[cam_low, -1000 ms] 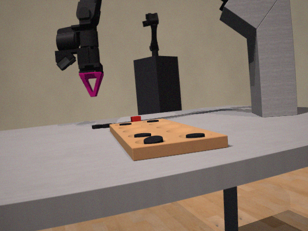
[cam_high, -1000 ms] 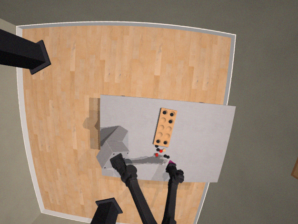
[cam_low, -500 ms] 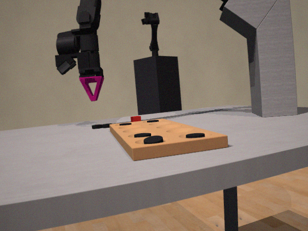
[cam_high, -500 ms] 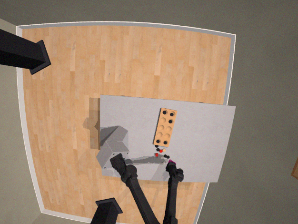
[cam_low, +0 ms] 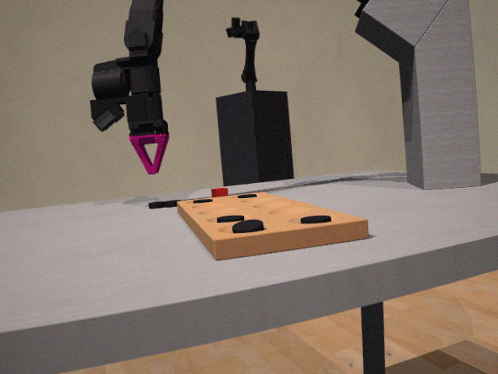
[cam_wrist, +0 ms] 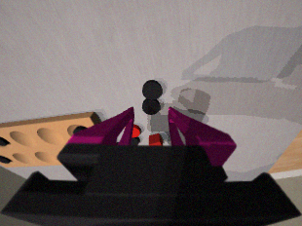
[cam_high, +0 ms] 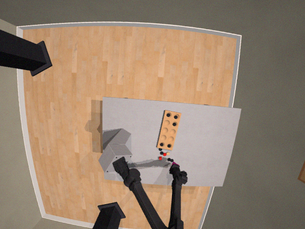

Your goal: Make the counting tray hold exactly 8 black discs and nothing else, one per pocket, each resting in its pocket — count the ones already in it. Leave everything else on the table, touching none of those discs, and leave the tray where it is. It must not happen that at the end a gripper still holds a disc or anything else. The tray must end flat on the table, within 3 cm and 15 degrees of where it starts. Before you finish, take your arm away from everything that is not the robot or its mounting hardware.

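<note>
The wooden counting tray lies 320 mm to the left of my hand, 70 mm ahead of it and 60 mm below it. The rest, counted from my hand: tan disc: 90 mm to the left, 70 mm below, 20 mm behind; then red disc: 90 mm to the left, 70 mm below, 50 mm behind; then red cube: 100 mm behind, 70 mm to the left, 60 mm below.
</note>
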